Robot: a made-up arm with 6 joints.
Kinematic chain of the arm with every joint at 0, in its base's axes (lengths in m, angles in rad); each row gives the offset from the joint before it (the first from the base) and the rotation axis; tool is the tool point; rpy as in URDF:
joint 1: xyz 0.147 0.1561 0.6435 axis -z
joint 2: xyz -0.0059 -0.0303 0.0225 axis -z
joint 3: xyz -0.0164 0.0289 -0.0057 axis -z
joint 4: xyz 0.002 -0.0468 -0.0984 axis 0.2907 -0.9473 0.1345
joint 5: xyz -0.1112 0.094 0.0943 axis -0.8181 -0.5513 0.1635
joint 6: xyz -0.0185 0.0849 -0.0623 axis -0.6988 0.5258 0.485
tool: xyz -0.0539 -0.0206 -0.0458 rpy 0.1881 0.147 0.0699
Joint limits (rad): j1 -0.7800..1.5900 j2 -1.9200..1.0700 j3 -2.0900..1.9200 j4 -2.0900..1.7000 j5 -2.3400..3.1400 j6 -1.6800..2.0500
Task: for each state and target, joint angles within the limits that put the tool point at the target. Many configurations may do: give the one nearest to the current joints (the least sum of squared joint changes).
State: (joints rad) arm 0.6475 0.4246 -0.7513 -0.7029 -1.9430 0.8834
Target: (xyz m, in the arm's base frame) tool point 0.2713 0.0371 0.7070
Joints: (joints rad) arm 1.0673 0.8916 -0.3460 -1.2141 -2.1465 0.8740
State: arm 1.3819 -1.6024 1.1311 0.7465 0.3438 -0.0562
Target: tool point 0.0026 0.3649 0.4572
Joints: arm 1.3625 -1.7765 0.8950 0.8471 -0.1787 -0.1160
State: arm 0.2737 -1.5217 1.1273 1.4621 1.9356 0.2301
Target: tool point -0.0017 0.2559 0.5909
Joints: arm 0.8119 -0.9012 1.6035 0.8542 2.2984 0.1576
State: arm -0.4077 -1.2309 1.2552 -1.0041 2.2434 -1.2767
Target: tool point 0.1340 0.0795 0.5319
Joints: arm -0.2847 -1.1995 1.4105 -1.2793 1.9803 -1.5055
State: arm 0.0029 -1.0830 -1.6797 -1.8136 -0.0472 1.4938
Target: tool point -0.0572 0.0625 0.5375
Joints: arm 0.1961 -1.1965 -1.6080 -2.0900 -0.4226 2.0500
